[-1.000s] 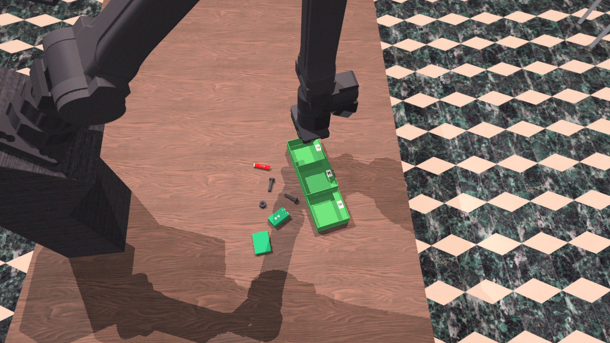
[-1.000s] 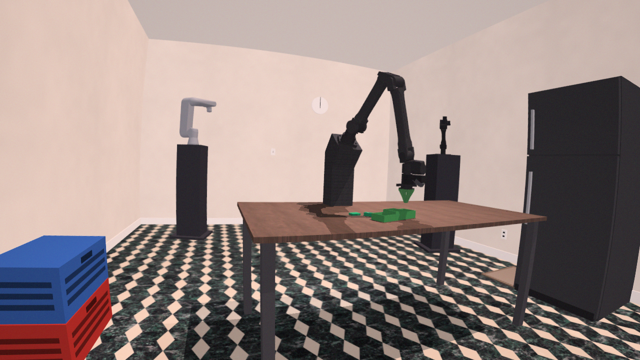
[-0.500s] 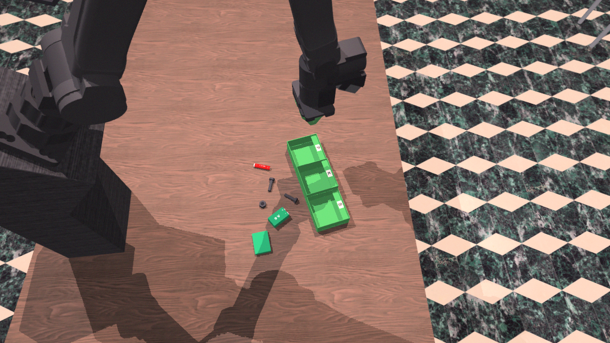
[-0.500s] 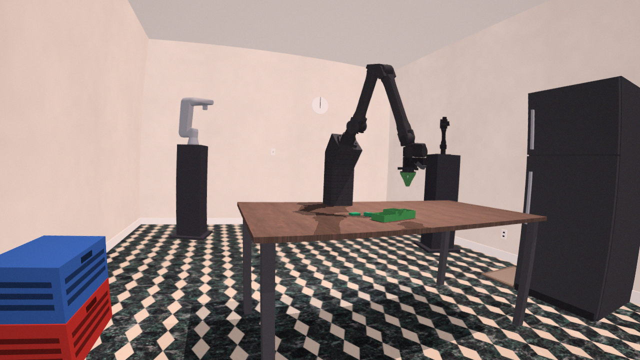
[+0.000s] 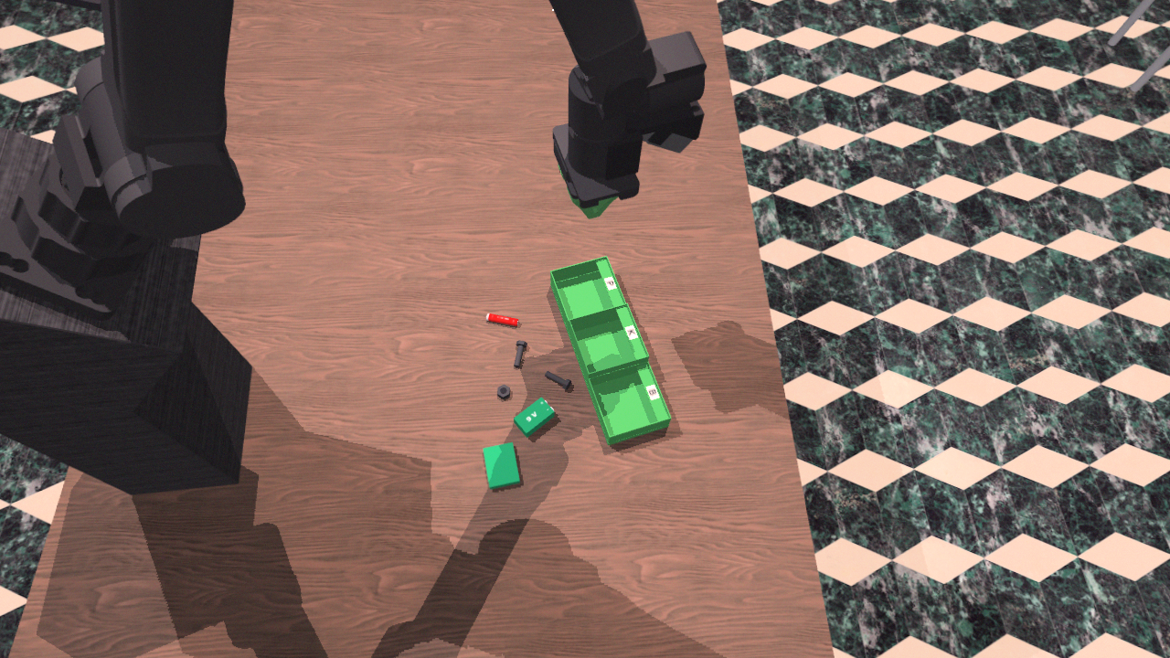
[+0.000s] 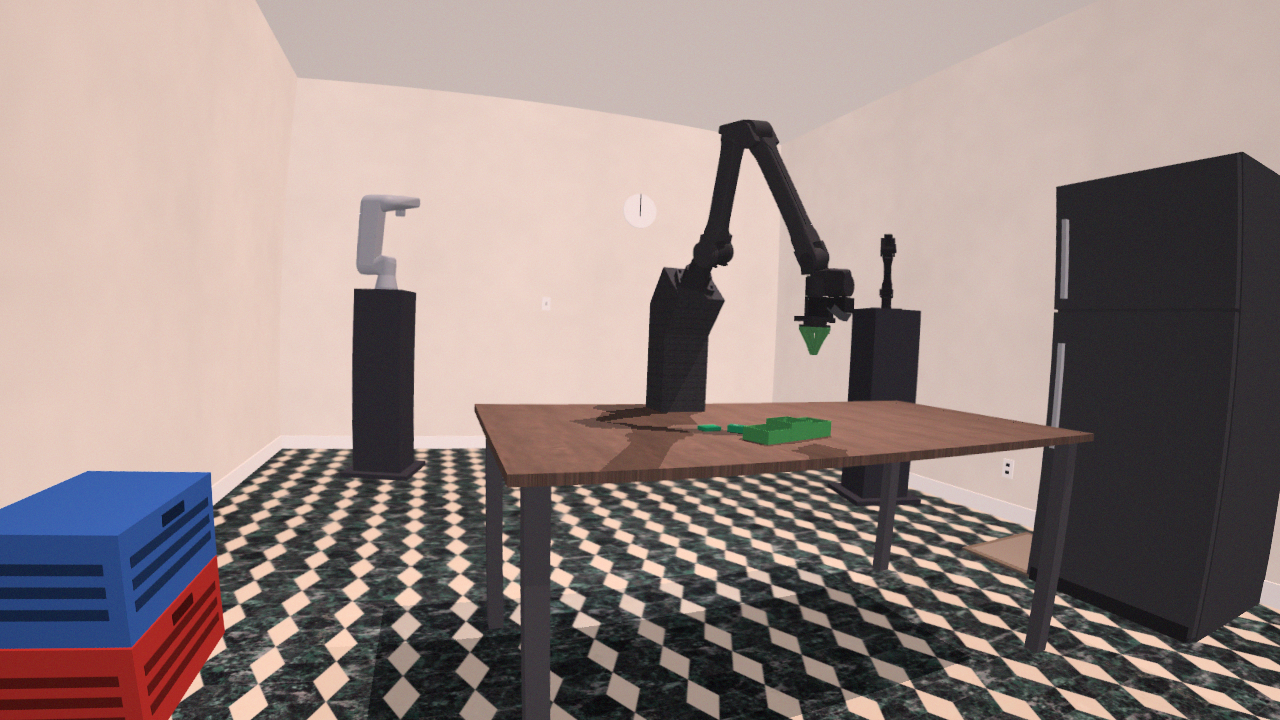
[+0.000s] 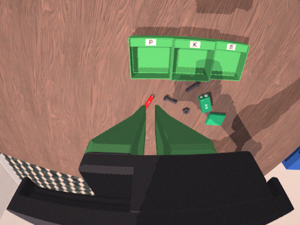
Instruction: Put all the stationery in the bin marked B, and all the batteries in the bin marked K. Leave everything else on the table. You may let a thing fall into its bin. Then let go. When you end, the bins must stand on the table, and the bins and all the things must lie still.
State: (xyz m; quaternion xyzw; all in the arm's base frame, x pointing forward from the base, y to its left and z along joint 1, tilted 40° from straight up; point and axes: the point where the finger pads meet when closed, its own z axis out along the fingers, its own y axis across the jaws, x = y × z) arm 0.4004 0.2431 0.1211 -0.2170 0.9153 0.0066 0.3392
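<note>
The flat green pad lies 6 cm behind my hand, 26 cm to the right of it and 22 cm below it. The rest, counted from my hand: red cylindrical battery 11 cm behind, 6 cm to the right, 22 cm below; then green 9V battery 2 cm behind, 18 cm to the right, 21 cm below; then joined green bins 4 cm ahead, 7 cm to the right, 20 cm below.
</note>
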